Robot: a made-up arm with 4 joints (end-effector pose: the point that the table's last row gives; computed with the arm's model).
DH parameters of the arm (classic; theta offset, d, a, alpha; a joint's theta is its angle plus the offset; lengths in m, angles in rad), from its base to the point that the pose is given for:
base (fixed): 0.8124 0 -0.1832 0
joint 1: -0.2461 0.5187 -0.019 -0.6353
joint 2: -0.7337 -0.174 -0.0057 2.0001
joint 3: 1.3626 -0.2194 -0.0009 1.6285
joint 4: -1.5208 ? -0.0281 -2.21
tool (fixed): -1.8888 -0.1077 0 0
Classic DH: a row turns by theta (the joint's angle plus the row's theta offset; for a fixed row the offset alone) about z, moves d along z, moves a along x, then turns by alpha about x.
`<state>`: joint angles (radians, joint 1 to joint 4).
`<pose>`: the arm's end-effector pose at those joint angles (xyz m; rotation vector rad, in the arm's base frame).
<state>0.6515 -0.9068 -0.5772 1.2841</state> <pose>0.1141 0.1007 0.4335 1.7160 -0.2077 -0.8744</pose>
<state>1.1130 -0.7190 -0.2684 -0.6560</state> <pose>0.0244 0.0587 0.3862 0.0028 -0.8907 0.2175</pose>
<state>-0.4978 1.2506 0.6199 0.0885</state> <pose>-0.1311 -0.0017 0.2766 0.3310 -0.6664 0.2807</pose>
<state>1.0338 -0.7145 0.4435 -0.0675</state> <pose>0.0406 0.0701 0.4687 0.7048 -1.3693 -0.0940</pose>
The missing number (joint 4, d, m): 0.058
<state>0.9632 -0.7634 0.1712 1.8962</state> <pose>-0.0177 0.1393 0.5383 2.4485 -0.0996 -0.1064</pose>
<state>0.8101 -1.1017 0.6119 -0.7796</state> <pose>0.0757 -0.0969 0.5276 -0.3079 -1.6367 -0.8714</pose>
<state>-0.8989 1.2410 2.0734 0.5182</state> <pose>-0.1289 0.0478 0.4658 0.9524 -1.8959 0.4039</pose>
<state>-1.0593 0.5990 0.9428 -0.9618</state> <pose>-0.0183 -0.1513 0.4194 -1.3838 -1.2264 -0.5501</pose>
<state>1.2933 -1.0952 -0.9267 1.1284</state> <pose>-0.0568 0.1970 0.4240 1.4357 0.4882 -0.5766</pose>
